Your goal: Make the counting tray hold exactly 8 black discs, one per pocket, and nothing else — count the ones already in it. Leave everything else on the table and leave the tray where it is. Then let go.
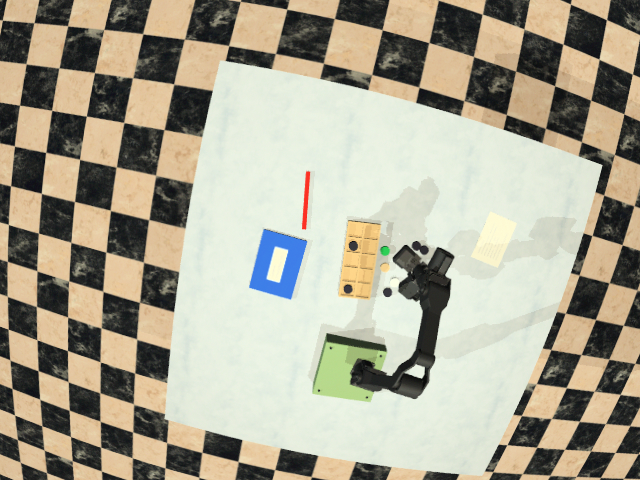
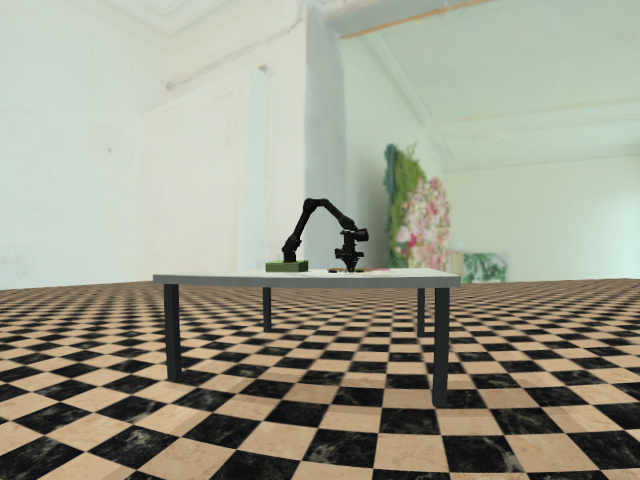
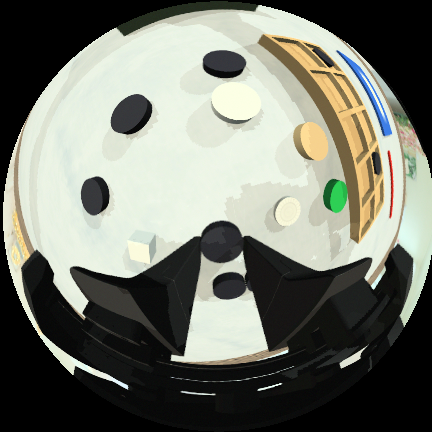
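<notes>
The tan counting tray (image 1: pixel 368 259) (image 3: pixel 320 97) has two rows of pockets. Two pockets hold black discs: one disc (image 1: pixel 353 245) (image 3: pixel 376 163) and another disc (image 1: pixel 347 288) (image 3: pixel 323 57). My gripper (image 2: pixel 351 269) (image 3: pixel 221 241) is low at the table, shut on a black disc (image 3: pixel 221 249) between its fingertips. Loose black discs on the table are one near the tray (image 1: pixel 387 291) (image 3: pixel 224 63), one farther out (image 3: pixel 131 114), another (image 3: pixel 95 195), and two beyond my fingertips: one disc (image 1: pixel 423 250) (image 3: pixel 229 285) and one (image 1: pixel 416 245) (image 3: pixel 250 281) partly hidden by the right finger.
A green disc (image 1: pixel 385 250) (image 3: pixel 335 195), a tan disc (image 1: pixel 384 267) (image 3: pixel 311 141), a large cream disc (image 1: pixel 394 282) (image 3: pixel 236 101), a small cream disc (image 3: pixel 287 211) and a pale cube (image 3: pixel 142 246) surround my gripper. A blue panel (image 1: pixel 258 276), red bar (image 1: pixel 306 201) and paper (image 1: pixel 494 239) lie farther away.
</notes>
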